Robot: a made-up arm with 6 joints. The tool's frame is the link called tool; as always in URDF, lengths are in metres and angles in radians.
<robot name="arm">
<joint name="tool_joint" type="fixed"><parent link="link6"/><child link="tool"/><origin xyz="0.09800 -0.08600 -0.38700" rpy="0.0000 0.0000 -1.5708"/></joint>
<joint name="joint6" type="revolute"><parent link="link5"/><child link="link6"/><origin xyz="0.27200 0.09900 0.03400" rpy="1.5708 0.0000 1.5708"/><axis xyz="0 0 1"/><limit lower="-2.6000" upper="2.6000"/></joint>
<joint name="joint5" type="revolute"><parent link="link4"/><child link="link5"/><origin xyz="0.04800 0.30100 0.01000" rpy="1.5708 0.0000 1.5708"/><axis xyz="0 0 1"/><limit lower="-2.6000" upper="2.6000"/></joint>
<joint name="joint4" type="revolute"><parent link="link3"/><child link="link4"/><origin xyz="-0.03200 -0.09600 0.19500" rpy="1.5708 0.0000 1.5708"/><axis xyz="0 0 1"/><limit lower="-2.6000" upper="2.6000"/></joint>
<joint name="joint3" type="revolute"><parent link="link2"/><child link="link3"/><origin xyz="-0.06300 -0.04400 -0.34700" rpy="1.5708 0.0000 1.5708"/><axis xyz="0 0 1"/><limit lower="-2.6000" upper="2.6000"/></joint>
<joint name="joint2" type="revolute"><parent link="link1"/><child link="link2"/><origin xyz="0.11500 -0.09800 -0.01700" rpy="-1.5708 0.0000 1.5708"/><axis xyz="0 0 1"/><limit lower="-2.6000" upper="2.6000"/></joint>
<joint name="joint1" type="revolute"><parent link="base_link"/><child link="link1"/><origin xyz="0.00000 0.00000 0.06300" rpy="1.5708 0.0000 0.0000"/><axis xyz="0 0 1"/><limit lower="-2.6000" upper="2.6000"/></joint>
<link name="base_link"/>
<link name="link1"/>
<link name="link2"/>
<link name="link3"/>
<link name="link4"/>
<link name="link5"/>
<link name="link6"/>
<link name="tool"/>
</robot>
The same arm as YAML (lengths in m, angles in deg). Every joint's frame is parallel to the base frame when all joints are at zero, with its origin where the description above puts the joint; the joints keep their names.
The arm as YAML. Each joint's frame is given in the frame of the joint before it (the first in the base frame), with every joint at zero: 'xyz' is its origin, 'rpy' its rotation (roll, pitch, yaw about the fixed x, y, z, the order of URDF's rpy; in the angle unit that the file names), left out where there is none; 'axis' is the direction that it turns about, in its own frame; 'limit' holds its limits. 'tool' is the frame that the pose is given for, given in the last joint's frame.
units:
  length: m
  angle: deg
joints:
  - name: joint1
    type: revolute
    origin:
      xyz: [0.0, 0.0, 0.063]
    axis: "-y"
    limit:
      lower: -148.97
      upper: 148.97
  - name: joint2
    type: revolute
    origin:
      xyz: [0.115, 0.017, -0.098]
    axis: "-x"
    limit:
      lower: -148.97
      upper: 148.97
  - name: joint3
    type: revolute
    origin:
      xyz: [0.347, -0.044, -0.063]
    axis: "+z"
    limit:
      lower: -148.97
      upper: 148.97
  - name: joint4
    type: revolute
    origin:
      xyz: [0.096, -0.032, 0.195]
    axis: "+y"
    limit:
      lower: -148.97
      upper: 148.97
  - name: joint5
    type: revolute
    origin:
      xyz: [-0.048, 0.01, 0.301]
    axis: "-x"
    limit:
      lower: -148.97
      upper: 148.97
  - name: joint6
    type: revolute
    origin:
      xyz: [-0.034, 0.099, 0.272]
    axis: "+z"
    limit:
      lower: -148.97
      upper: 148.97
tool:
  origin:
    xyz: [0.086, 0.098, -0.387]
    rpy: [0.0, 0.0, 0.0]

